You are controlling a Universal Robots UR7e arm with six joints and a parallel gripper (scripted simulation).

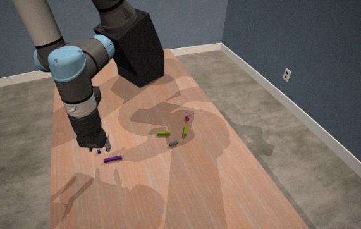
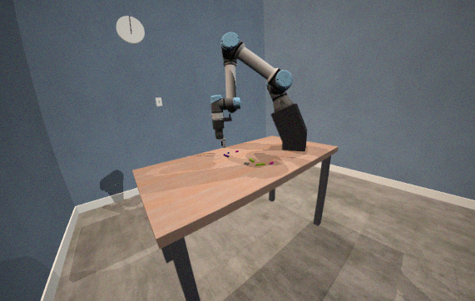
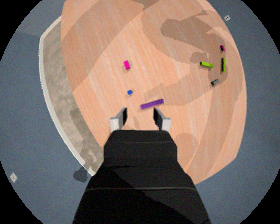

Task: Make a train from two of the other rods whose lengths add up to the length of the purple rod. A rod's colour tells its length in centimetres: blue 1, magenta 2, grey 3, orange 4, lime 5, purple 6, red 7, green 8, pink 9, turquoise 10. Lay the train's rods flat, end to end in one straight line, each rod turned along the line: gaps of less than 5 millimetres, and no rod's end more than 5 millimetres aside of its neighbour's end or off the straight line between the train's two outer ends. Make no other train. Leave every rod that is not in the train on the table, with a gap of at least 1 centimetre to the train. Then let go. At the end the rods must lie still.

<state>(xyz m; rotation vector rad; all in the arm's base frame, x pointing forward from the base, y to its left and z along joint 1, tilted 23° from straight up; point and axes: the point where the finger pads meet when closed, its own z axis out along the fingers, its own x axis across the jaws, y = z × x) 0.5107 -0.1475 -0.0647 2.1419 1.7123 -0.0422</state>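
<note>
Right now my hand is 4 cm past the blue rod, 2 cm to the left of it and 8 cm above it. Round my hand: purple rod: 3 cm to the left, 8 cm below; grey rod: 2 cm behind, 25 cm to the left, 8 cm below.
</note>
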